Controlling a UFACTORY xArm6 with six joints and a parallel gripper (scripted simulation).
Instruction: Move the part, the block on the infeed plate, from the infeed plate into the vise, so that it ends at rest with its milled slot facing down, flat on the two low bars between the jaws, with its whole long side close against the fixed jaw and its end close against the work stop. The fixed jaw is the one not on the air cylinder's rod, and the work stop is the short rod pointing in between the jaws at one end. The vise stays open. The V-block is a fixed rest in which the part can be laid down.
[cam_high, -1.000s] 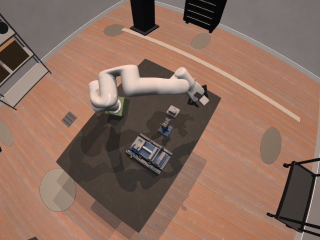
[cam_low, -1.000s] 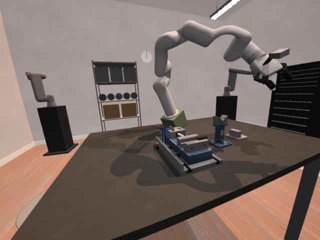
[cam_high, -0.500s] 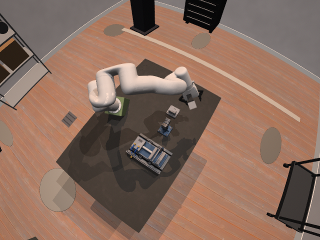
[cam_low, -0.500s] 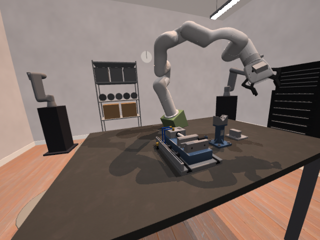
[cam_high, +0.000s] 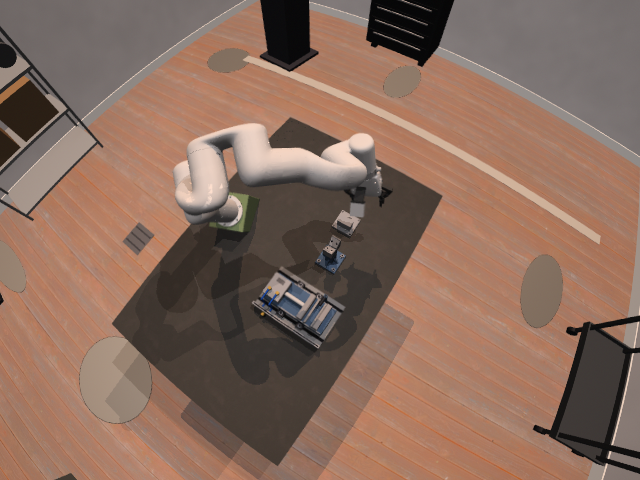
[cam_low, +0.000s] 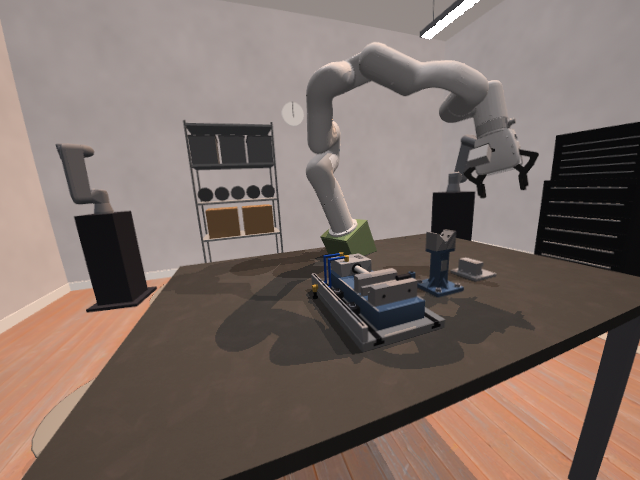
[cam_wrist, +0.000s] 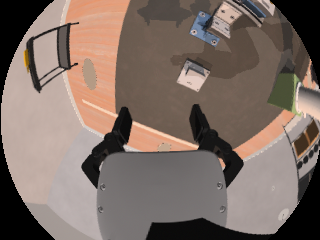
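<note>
Right now my hand is 70 mm past the part, 10 mm to the left of it and 230 mm above it. The rest, counted from my hand: air cylinder (70 mm behind, 410 mm to the right, 180 mm below); then grey rail (30 mm ahead, 490 mm to the right, 230 mm below).
</note>
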